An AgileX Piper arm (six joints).
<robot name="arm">
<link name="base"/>
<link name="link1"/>
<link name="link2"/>
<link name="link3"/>
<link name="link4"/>
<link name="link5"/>
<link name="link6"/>
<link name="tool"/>
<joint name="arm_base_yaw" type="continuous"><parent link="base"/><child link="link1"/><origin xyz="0.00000 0.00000 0.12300" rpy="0.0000 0.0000 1.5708"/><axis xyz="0 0 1"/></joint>
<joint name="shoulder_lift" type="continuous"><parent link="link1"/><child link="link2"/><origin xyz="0.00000 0.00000 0.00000" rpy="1.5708 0.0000 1.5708"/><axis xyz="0 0 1"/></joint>
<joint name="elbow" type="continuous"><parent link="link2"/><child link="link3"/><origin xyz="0.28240 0.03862 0.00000" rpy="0.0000 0.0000 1.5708"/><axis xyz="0 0 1"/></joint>
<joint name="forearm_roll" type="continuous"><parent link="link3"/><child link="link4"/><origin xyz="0.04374 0.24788 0.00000" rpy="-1.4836 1.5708 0.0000"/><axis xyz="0 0 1"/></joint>
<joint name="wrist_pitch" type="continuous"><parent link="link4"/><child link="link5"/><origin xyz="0.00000 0.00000 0.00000" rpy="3.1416 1.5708 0.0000"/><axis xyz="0 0 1"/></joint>
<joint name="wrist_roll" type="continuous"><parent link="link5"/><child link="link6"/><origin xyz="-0.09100 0.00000 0.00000" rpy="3.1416 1.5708 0.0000"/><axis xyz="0 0 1"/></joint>
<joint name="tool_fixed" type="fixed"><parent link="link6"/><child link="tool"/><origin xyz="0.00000 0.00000 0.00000" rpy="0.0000 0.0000 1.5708"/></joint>
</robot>
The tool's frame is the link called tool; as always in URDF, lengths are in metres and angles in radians. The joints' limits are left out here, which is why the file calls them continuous.
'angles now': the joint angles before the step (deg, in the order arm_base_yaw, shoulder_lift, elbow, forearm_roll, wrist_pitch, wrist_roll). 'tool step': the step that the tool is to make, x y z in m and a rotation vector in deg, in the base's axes. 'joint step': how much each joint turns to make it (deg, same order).
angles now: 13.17 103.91 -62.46 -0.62 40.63 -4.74
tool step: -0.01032 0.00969 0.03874 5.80 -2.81 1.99
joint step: 0.62 -6.02 -0.99 7.52 3.13 -5.51
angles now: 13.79 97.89 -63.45 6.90 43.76 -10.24
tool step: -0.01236 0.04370 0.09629 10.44 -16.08 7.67
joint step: 6.36 -9.04 -8.47 7.86 -0.32 -4.72
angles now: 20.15 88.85 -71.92 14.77 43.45 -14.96
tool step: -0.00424 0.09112 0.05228 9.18 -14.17 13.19
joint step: 13.09 4.25 -12.66 5.33 -7.83 -4.58
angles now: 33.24 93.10 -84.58 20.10 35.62 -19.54
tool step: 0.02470 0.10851 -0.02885 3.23 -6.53 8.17
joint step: 10.03 17.80 -16.02 0.77 -9.02 -2.48
